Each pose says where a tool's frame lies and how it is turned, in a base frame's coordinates. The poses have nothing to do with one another.
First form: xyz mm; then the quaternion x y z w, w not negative.
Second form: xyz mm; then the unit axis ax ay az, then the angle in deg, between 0 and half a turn. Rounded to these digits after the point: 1 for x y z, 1 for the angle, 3 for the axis.
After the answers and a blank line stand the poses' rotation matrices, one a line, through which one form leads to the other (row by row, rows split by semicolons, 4 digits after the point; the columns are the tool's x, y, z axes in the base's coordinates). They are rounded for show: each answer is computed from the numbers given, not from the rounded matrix.
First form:
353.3, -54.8, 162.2, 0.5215, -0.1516, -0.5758, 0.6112
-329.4, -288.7, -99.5, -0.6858, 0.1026, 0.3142, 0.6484
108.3, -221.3, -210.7, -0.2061, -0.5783, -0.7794, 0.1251
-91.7, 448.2, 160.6, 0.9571, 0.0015, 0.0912, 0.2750
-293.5, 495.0, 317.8, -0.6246, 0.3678, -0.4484, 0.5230
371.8, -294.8, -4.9, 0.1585, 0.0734, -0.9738, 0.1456
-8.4, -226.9, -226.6, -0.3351, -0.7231, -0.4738, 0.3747
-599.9, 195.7, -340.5, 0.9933, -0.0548, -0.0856, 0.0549
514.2, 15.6, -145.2, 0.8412, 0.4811, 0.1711, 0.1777
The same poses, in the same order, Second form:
353.3, -54.8, 162.2, 0.659, -0.192, -0.727, 104.6
-329.4, -288.7, -99.5, -0.901, 0.135, 0.413, 99.2
108.3, -221.3, -210.7, -0.208, -0.583, -0.786, 165.6
-91.7, 448.2, 160.6, 0.995, 0.002, 0.095, 148.1
-293.5, 495.0, 317.8, -0.733, 0.432, -0.526, 116.9
371.8, -294.8, -4.9, 0.160, 0.074, -0.984, 163.3
-8.4, -226.9, -226.6, -0.361, -0.780, -0.511, 136.0
-599.9, 195.7, -340.5, 0.995, -0.055, -0.086, 173.7
514.2, 15.6, -145.2, 0.855, 0.489, 0.174, 159.5

0.2910 0.5457 -0.7858; -0.8619 -0.2069 -0.4629; -0.4152 0.8120 0.4101
0.7815 -0.5482 -0.2979; 0.2667 -0.1381 0.9538; -0.5640 -0.8249 0.0383
-0.8837 0.4334 0.1766; 0.0434 -0.2999 0.9530; 0.4659 0.8499 0.2462
0.9834 -0.0473 0.1754; 0.0530 -0.8487 -0.5261; 0.1738 0.5267 -0.8321
0.3273 0.0096 0.9449; -0.9285 -0.1824 0.3235; 0.1754 -0.9832 -0.0508
-0.9074 0.3068 -0.2873; -0.2603 -0.9468 -0.1891; -0.3301 -0.0968 0.9390
-0.4946 0.8396 -0.2243; 0.1295 0.3265 0.9363; 0.8594 0.4341 -0.2703
0.9793 -0.0995 -0.1761; -0.1183 -0.9880 -0.0997; -0.1640 0.1184 -0.9793
0.4785 0.7486 0.4589; 0.8703 -0.4739 -0.1343; 0.1169 0.4636 -0.8783

